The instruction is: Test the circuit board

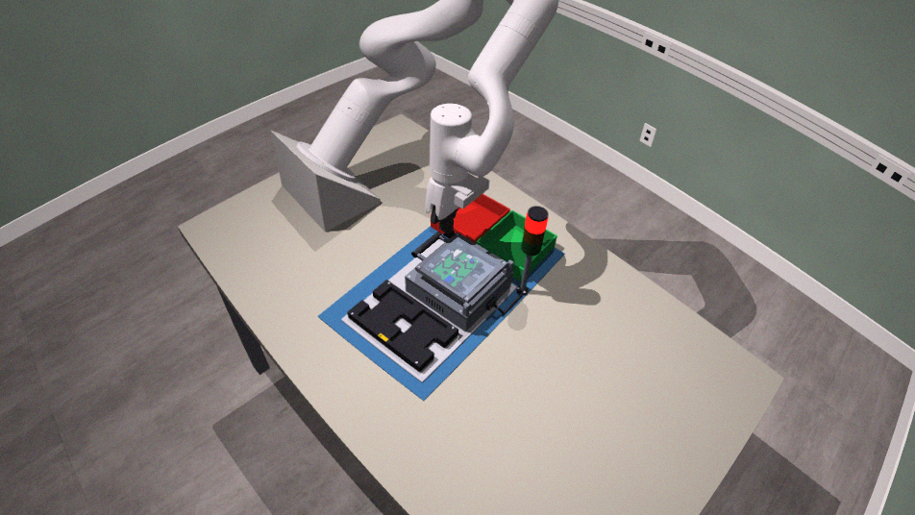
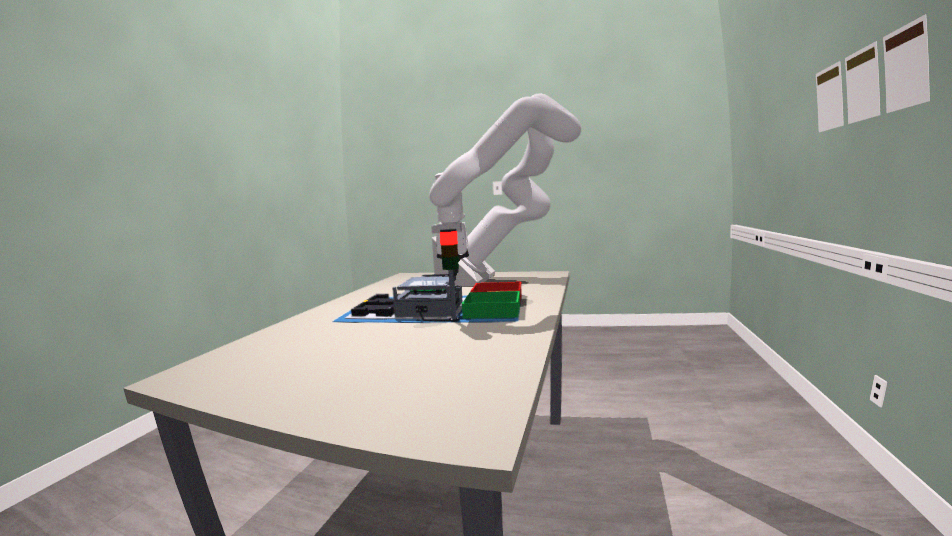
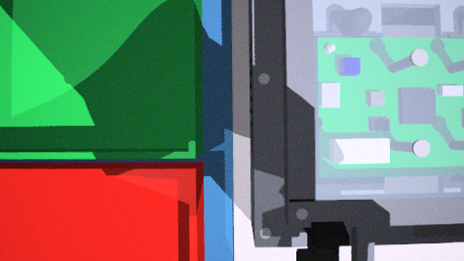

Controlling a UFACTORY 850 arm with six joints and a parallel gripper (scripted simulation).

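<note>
Right now the black latch part is 20 mm ahead of my hand and 20 mm below it. From my hand the other things lie so: red bin (50 mm behind, 130 mm to the left, 100 mm below); lid (90 mm ahead, 50 mm to the right, 20 mm below); green circuit board (90 mm ahead, 50 mm to the right, 40 mm below).
</note>
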